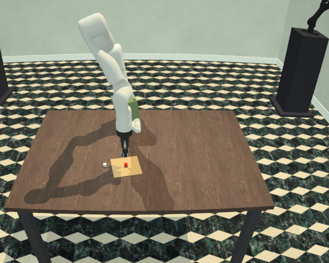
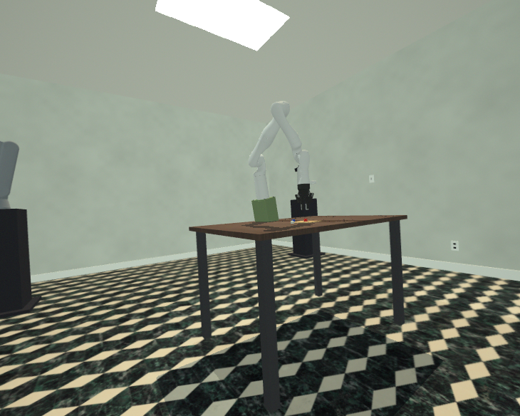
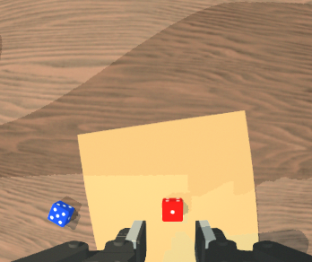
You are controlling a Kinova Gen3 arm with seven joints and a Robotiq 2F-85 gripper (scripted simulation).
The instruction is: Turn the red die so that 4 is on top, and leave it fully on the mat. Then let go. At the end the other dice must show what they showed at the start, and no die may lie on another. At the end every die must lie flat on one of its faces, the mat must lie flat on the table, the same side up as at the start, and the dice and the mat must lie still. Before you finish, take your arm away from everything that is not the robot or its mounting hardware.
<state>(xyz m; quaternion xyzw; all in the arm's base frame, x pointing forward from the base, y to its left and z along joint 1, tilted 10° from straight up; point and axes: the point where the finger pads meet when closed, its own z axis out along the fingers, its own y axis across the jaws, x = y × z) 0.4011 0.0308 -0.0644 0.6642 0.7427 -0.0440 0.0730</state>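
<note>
Now: the red die 80 mm below my hand. From my hand the other things lie so: mat (90 mm below); white die (110 mm to the right, 90 mm below); blue die (90 mm behind, 20 mm to the right, 90 mm below).
</note>
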